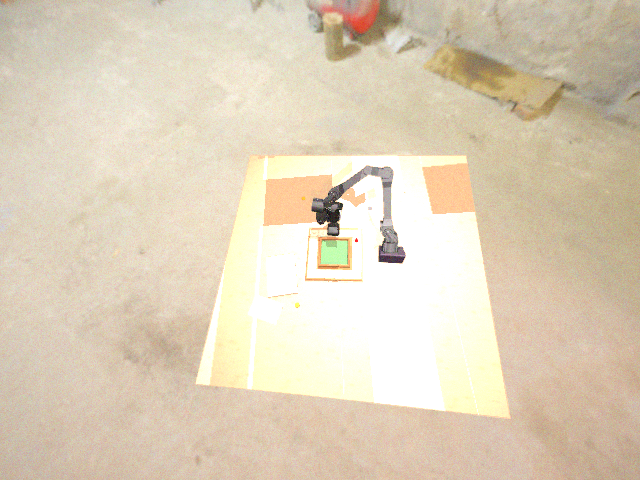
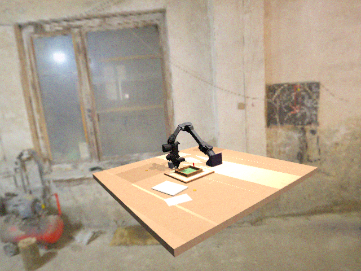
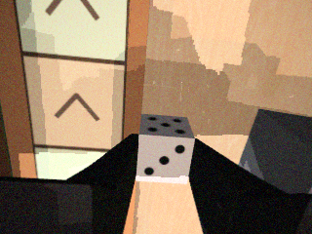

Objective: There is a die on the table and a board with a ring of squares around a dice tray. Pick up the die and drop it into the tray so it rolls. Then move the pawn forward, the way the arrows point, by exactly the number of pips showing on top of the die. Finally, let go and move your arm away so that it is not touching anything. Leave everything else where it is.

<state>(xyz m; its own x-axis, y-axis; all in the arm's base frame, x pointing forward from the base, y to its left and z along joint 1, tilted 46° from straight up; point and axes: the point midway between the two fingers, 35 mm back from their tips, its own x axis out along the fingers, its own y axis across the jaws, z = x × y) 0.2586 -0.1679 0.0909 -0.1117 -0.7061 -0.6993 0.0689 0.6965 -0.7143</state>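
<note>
My gripper tip is 11 cm past the red pawn, 9 cm to the right of it and 2 cm below it. From my gripper tip the other things lie so: grey-blue cube: 1 cm behind, 7 cm to the right, 1 cm above; green dice tray: 16 cm to the left, 1 cm below; white die: right at my gripper tip.
</note>
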